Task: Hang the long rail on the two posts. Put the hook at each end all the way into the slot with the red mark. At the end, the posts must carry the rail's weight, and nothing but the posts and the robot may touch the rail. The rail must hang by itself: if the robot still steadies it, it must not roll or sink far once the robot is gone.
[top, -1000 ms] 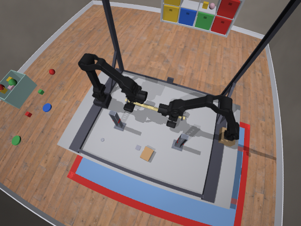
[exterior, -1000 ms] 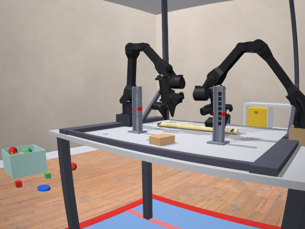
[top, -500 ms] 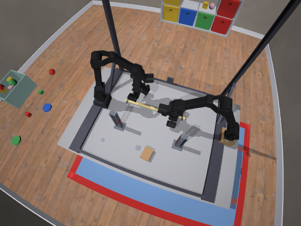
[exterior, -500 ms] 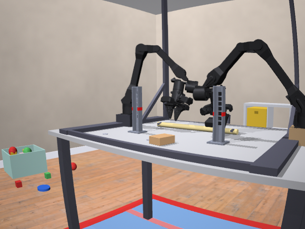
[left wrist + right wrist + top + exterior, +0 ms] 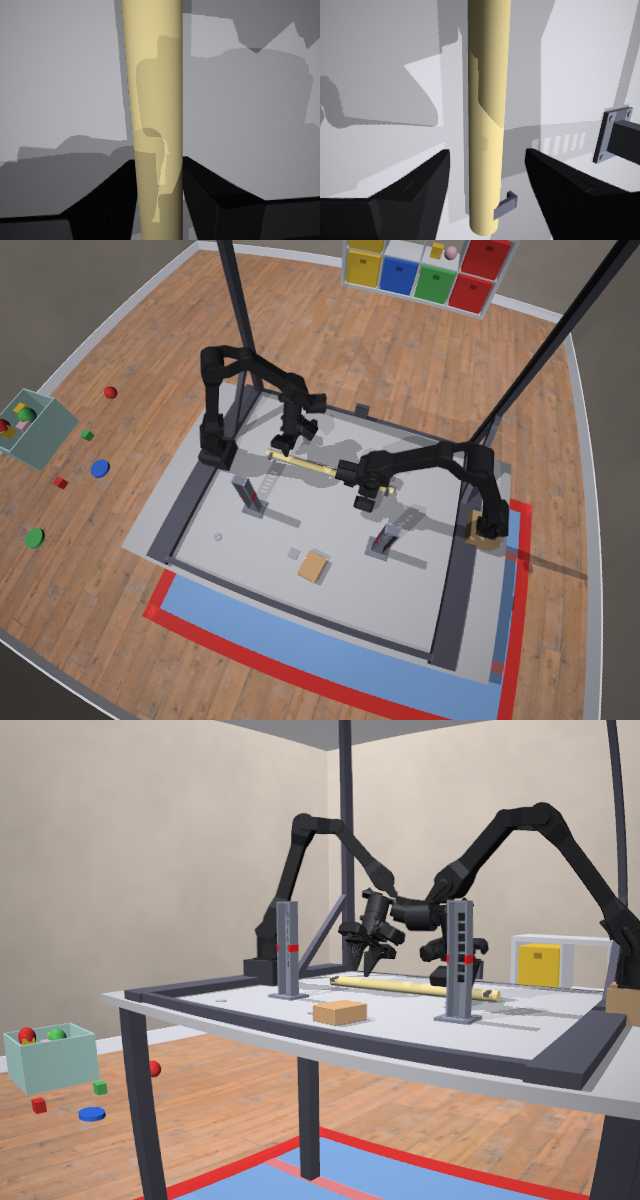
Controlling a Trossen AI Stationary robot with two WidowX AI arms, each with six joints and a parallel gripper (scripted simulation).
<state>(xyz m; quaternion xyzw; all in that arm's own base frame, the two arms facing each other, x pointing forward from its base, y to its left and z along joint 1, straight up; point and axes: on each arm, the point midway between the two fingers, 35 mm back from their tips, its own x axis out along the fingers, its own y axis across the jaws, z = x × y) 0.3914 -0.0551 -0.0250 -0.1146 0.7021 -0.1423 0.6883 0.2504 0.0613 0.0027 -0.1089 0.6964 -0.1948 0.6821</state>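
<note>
Right now the long pale yellow rail is 150 mm to the right of my left hand and 20 mm below it. Also, from my left hand: tan box: 310 mm ahead, 100 mm to the right, 20 mm below.
</note>
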